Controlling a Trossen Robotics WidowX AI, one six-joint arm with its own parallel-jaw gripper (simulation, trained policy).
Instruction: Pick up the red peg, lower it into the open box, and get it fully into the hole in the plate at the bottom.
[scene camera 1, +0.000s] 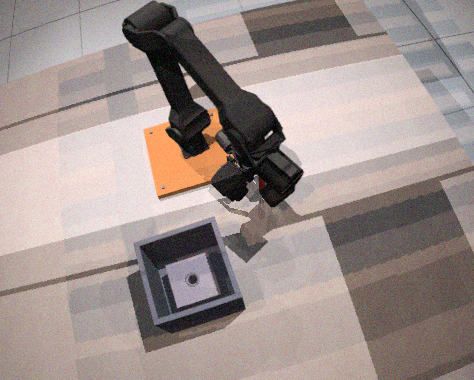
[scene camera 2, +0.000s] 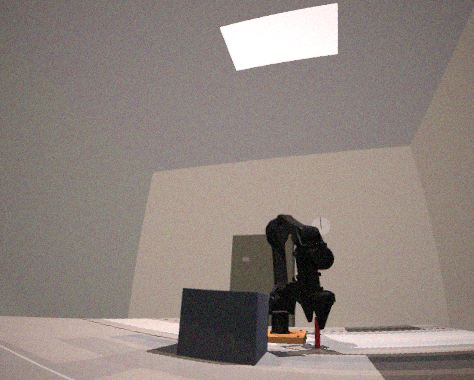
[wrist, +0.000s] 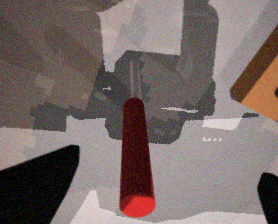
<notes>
I see my gripper (scene camera 1: 257, 173), a red peg (wrist: 136, 183), a dark box (scene camera 1: 153, 254) and a pale plate (scene camera 1: 182, 274).
My gripper is seen too in scene camera 2 (scene camera 2: 315, 325) and in the wrist view (wrist: 168, 167). The wrist view misses the dark box: it is out of frame. Scene camera 2 misses the pale plate, which is hidden by the dark box.
</notes>
